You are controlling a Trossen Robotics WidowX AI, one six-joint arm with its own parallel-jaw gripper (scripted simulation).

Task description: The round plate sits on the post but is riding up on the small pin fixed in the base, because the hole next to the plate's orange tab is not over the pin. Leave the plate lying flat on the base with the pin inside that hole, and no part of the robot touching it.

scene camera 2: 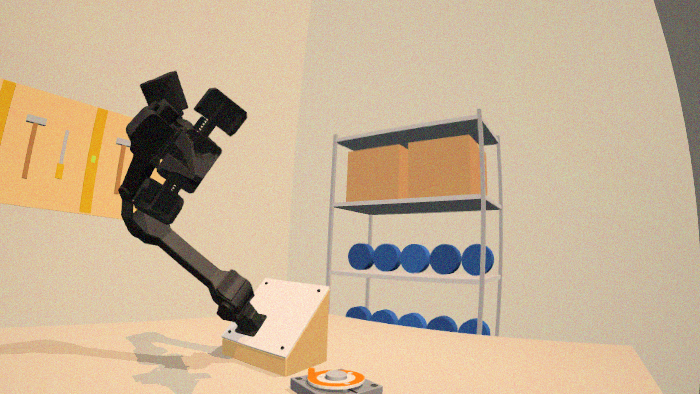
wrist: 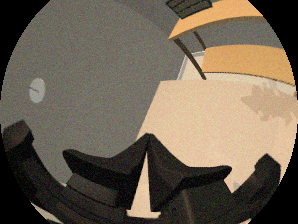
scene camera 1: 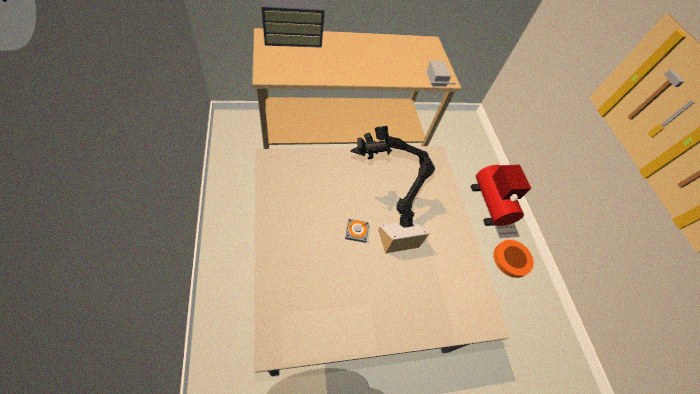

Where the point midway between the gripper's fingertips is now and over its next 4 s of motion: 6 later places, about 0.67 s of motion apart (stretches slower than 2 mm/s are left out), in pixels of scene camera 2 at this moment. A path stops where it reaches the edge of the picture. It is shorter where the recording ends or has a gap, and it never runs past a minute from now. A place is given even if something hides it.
My gripper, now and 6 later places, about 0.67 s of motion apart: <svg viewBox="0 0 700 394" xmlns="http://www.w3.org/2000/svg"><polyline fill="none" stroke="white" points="197,179 325,337 311,366 308,373 310,378 319,380 332,382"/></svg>
